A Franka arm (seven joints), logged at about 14 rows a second.
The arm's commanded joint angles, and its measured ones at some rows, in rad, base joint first. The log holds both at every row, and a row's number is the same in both.
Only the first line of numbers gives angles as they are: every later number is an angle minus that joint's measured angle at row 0.
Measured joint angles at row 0: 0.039 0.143 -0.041 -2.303 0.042 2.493 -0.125
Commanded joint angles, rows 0 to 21: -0.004 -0.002 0.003 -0.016 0.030 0.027 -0.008; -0.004 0.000 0.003 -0.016 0.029 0.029 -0.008; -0.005 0.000 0.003 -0.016 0.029 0.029 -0.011; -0.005 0.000 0.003 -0.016 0.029 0.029 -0.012; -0.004 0.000 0.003 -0.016 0.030 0.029 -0.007; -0.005 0.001 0.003 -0.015 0.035 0.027 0.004; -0.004 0.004 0.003 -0.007 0.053 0.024 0.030; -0.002 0.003 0.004 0.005 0.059 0.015 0.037; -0.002 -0.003 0.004 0.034 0.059 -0.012 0.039; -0.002 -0.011 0.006 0.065 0.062 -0.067 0.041; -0.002 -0.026 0.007 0.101 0.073 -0.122 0.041; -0.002 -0.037 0.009 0.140 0.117 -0.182 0.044; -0.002 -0.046 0.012 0.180 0.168 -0.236 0.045; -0.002 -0.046 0.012 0.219 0.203 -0.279 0.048; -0.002 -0.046 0.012 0.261 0.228 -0.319 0.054; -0.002 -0.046 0.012 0.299 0.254 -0.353 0.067; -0.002 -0.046 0.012 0.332 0.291 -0.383 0.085; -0.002 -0.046 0.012 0.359 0.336 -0.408 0.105; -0.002 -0.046 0.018 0.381 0.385 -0.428 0.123; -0.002 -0.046 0.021 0.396 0.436 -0.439 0.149; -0.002 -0.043 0.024 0.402 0.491 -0.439 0.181; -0.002 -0.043 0.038 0.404 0.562 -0.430 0.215
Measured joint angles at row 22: 0.005 -0.057 0.016 0.379 0.469 -0.419 0.156
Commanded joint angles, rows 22 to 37: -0.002 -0.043 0.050 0.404 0.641 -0.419 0.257; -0.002 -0.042 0.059 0.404 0.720 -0.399 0.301; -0.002 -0.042 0.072 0.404 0.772 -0.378 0.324; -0.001 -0.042 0.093 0.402 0.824 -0.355 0.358; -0.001 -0.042 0.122 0.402 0.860 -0.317 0.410; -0.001 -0.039 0.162 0.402 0.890 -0.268 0.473; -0.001 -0.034 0.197 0.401 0.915 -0.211 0.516; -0.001 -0.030 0.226 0.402 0.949 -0.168 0.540; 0.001 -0.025 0.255 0.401 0.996 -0.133 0.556; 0.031 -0.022 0.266 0.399 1.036 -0.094 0.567; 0.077 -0.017 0.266 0.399 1.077 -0.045 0.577; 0.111 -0.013 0.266 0.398 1.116 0.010 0.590; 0.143 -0.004 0.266 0.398 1.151 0.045 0.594; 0.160 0.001 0.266 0.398 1.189 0.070 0.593; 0.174 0.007 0.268 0.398 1.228 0.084 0.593; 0.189 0.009 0.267 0.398 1.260 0.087 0.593
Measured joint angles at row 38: 0.178 -0.004 0.266 0.389 1.199 0.069 0.582
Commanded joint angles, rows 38 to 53: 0.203 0.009 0.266 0.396 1.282 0.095 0.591; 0.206 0.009 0.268 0.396 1.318 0.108 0.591; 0.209 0.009 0.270 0.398 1.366 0.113 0.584; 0.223 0.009 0.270 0.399 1.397 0.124 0.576; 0.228 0.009 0.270 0.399 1.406 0.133 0.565; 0.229 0.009 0.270 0.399 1.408 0.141 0.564; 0.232 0.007 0.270 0.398 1.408 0.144 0.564; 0.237 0.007 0.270 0.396 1.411 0.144 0.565; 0.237 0.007 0.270 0.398 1.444 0.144 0.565; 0.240 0.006 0.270 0.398 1.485 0.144 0.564; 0.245 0.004 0.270 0.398 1.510 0.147 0.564; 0.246 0.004 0.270 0.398 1.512 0.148 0.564; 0.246 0.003 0.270 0.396 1.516 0.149 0.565; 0.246 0.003 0.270 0.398 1.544 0.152 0.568; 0.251 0.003 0.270 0.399 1.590 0.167 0.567; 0.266 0.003 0.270 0.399 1.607 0.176 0.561
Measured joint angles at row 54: 0.247 0.005 0.266 0.392 1.549 0.141 0.580
